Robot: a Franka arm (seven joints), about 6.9 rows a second.
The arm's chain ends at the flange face. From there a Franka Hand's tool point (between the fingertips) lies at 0.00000 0.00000 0.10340 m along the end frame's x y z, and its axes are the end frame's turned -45 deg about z.
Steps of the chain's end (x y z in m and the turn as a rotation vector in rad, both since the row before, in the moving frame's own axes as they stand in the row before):
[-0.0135 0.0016 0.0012 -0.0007 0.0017 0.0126]
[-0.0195 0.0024 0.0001 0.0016 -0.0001 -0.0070]
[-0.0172 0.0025 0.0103 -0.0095 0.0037 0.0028]
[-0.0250 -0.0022 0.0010 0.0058 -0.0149 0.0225]
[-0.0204 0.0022 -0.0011 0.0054 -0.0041 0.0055]
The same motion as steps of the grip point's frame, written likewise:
[-0.0106 -0.0082 0.0012 -0.0017 0.0007 0.0126]
[-0.0154 -0.0122 0.0001 0.0012 0.0011 -0.0070]
[-0.0144 -0.0094 0.0103 -0.0093 -0.0041 0.0028]
[-0.0168 -0.0208 0.0010 0.0146 -0.0064 0.0225]
[-0.0159 -0.0136 -0.0011 0.0067 0.0009 0.0055]

